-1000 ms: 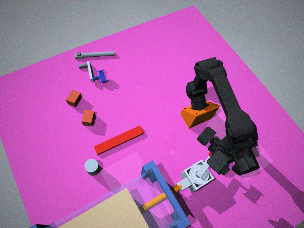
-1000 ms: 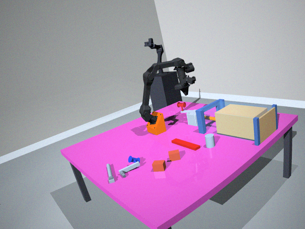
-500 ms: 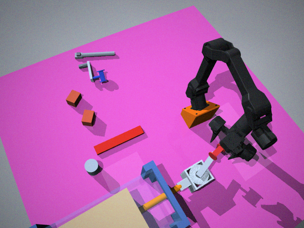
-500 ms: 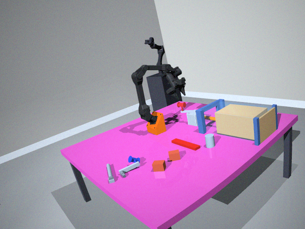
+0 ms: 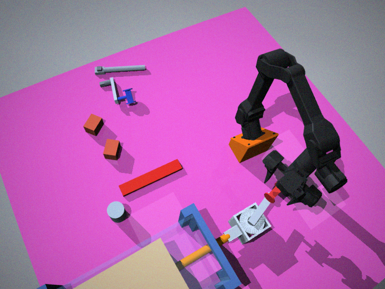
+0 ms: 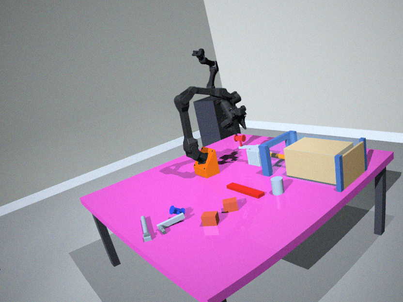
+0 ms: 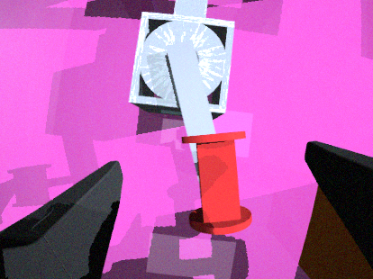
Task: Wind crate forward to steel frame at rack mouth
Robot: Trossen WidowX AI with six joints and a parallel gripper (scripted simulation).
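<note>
Right now my gripper tip is 5 cm above the red knob, 2 cm past it and 1 cm to the left of it. The rest, counted from my gripper tip: winch handle (8 cm below, 2 cm ahead); then blue steel frame (24 cm ahead, 8 cm below); then grey winch (15 cm below, 7 cm ahead, 1 cm to the left).
</note>
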